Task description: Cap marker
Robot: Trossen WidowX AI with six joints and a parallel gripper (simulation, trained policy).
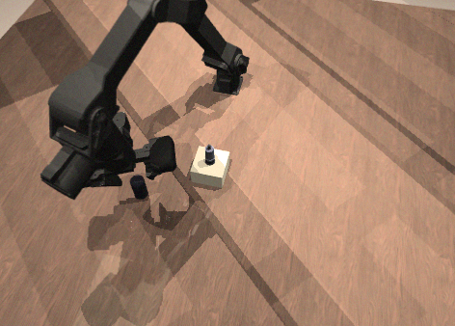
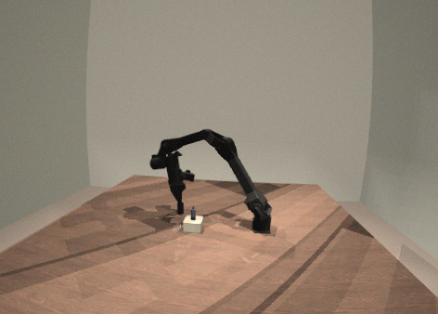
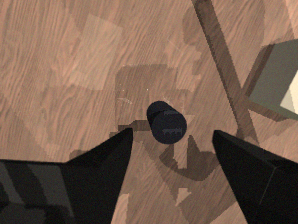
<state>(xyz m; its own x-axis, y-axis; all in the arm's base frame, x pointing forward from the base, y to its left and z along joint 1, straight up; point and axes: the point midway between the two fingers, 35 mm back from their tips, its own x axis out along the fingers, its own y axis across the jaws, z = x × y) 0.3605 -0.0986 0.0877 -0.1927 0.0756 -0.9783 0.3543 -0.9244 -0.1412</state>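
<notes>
My gripper tip is 3 cm above the dark blue cap. Round my gripper tip: cream holder block: 9 cm behind, 12 cm to the left, 3 cm below.
</notes>
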